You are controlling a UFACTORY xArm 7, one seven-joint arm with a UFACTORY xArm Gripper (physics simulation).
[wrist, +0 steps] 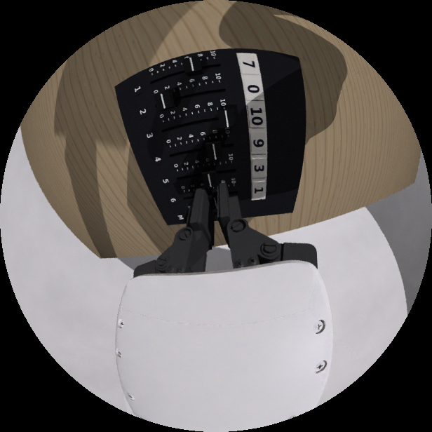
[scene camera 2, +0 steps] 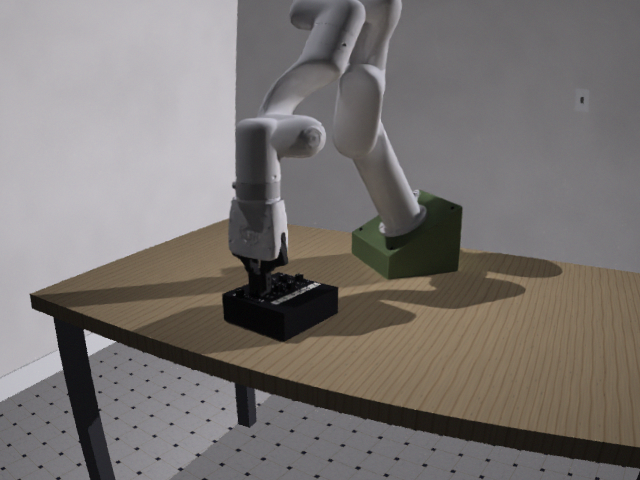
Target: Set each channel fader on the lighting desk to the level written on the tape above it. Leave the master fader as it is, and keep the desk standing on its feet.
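Pixels of known places: gripper, between the fingertips: (scene camera 2: 260,292); arm's base, origin of its link: (scene camera 2: 404,221).
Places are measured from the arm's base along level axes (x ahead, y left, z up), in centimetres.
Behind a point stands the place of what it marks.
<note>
The black lighting desk (scene camera 2: 311,310) @(x 44.8, y 0.6, z -6.7 cm) (wrist: 283,150) stands level on the table. Its tape strip (wrist: 256,116) reads 7, 0, 10, 9, 3, 1. In the wrist view, fader 1 (wrist: 192,64) is near 7, fader 2 (wrist: 163,101) near 0 and fader 3 (wrist: 227,118) near 10. Fader 4 (wrist: 214,151) stands around 7 to 8, and fader 5 (wrist: 209,180) a little past mid-scale. My gripper (scene camera 2: 260,293) @(x 48.1, y -8.0, z -4.1 cm) (wrist: 215,198) points down at the desk's near rows, shut on the fader 6 knob. The fingers largely hide this knob and its setting; the master fader is not clear.
The wooden table (scene camera 2: 465,351) @(x 40.6, y 28.3, z -10.3 cm) (wrist: 380,150) carries the desk near its front left edge. The arm's green base block (scene camera 2: 423,255) @(x 6.6, y 7.7, z -5.5 cm) stands behind the desk to the right. Pale walls rise behind the table. The arm casts shadows over the desk and table.
</note>
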